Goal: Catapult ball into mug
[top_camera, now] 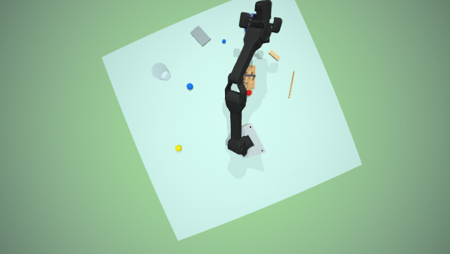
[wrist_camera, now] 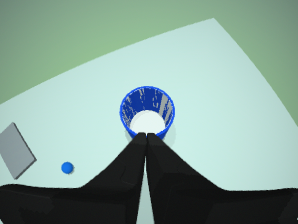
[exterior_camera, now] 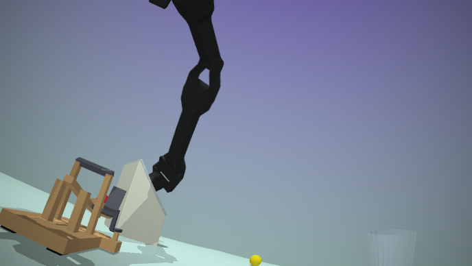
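The red ball is 270 mm behind my gripper tip, 190 mm to the left of it and 210 mm below it. From my gripper tip the other things lie so: small wooden block (150 mm behind, 80 mm to the right, 260 mm below); then small blue ball (90 mm ahead, 140 mm to the left, 260 mm below); then blue mug (70 mm ahead, 50 mm to the right, 240 mm below).
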